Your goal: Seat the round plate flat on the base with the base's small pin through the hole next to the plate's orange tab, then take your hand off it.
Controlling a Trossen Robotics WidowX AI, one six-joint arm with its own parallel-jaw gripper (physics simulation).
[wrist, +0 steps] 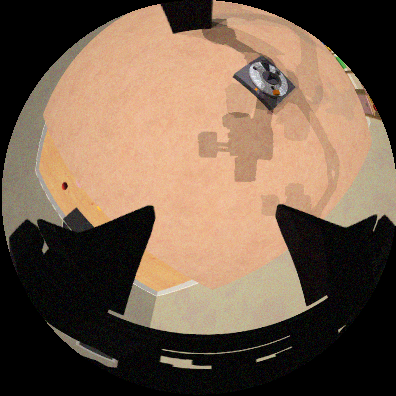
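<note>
The round plate, light grey and speckled, lies on the dark square base at the upper right of the wrist view. The orange tab is on the plate's lower edge, and a small orange mark shows at the base's lower left side. The plate looks about flat on the base. Whether the small pin is through the hole by the tab is too small to tell. My gripper is open and empty, high above the table and well away from the plate and base.
The pinkish table top carries the arm's shadows. A wooden strip runs along the lower left edge, with a small dark red thing on it and a dark box near the left finger. Colourful shelf items show at the far right.
</note>
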